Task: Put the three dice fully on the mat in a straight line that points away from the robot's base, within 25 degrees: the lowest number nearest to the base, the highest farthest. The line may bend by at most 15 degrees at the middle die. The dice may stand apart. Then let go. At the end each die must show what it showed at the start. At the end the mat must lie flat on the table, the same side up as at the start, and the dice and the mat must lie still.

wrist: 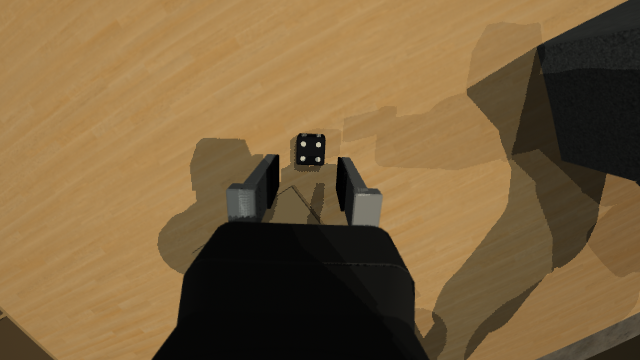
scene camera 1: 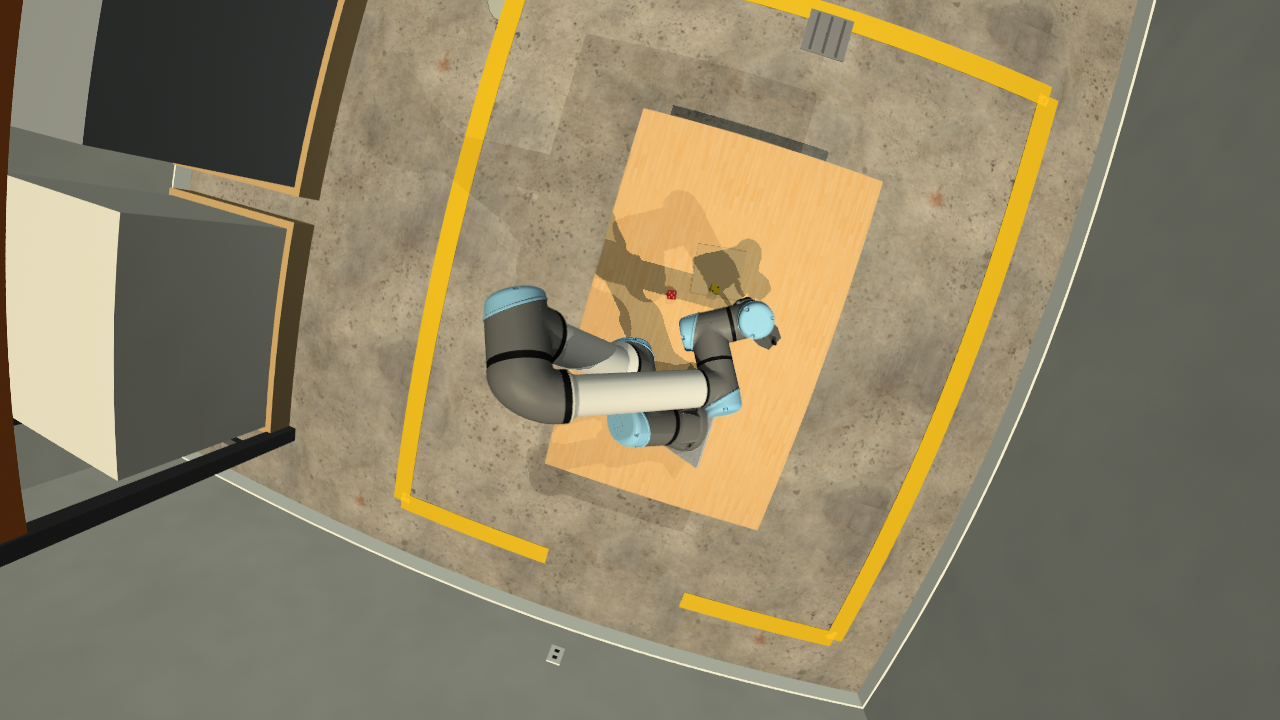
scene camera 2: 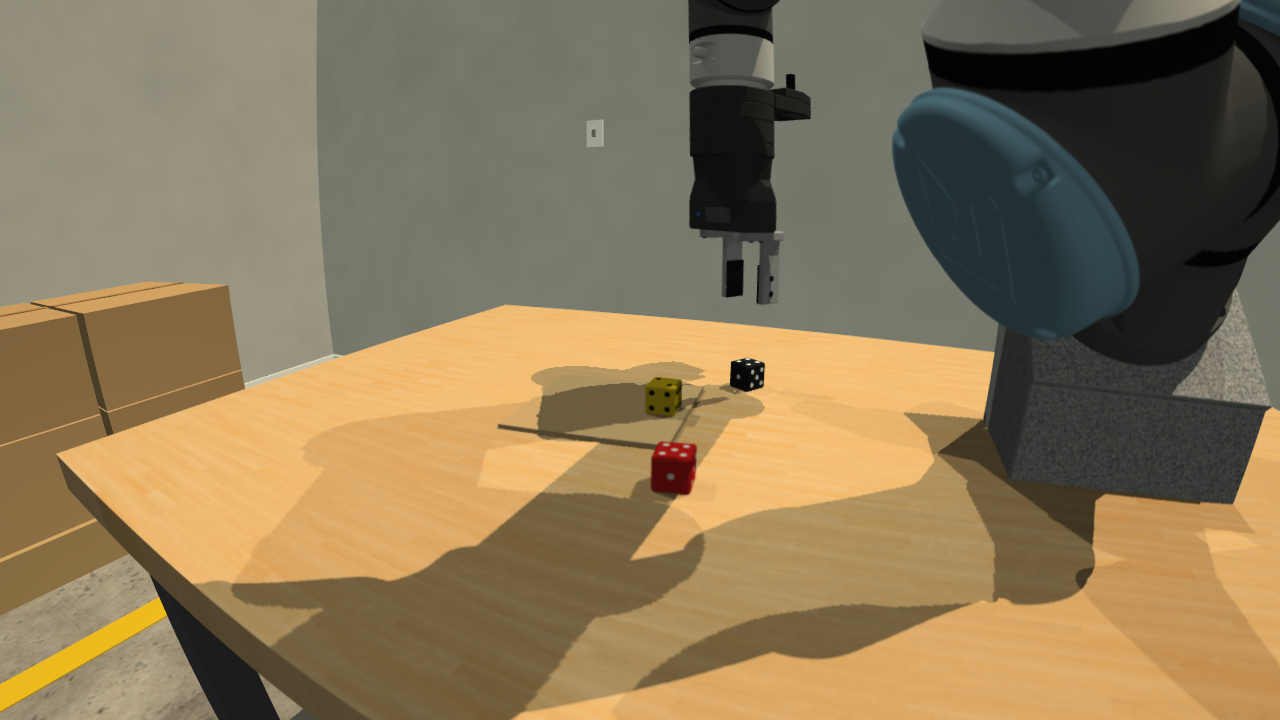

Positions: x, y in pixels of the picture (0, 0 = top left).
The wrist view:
gripper: 308, 172
black die: 310, 150
tan mat: 288, 207
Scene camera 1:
tan mat: 715, 265
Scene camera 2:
gripper: 749, 299
yellow die: 663, 396
black die: 746, 374
red die: 673, 465
tan mat: 606, 410
